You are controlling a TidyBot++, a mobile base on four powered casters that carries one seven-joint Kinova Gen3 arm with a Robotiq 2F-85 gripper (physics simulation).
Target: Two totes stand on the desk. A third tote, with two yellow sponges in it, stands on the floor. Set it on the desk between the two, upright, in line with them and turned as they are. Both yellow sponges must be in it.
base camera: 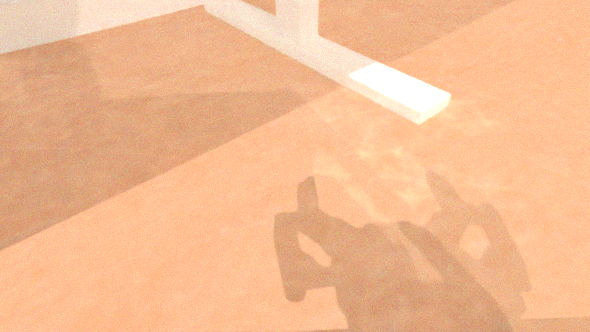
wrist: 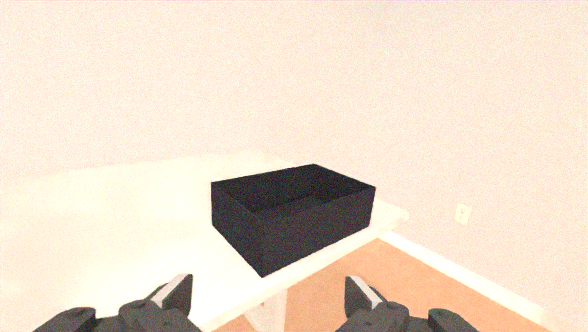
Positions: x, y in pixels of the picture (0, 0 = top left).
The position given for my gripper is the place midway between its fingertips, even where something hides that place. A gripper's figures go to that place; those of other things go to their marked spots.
Labels:
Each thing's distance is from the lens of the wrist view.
my gripper (wrist: 270, 292): 0.16 m
white desk (wrist: 100, 237): 0.64 m

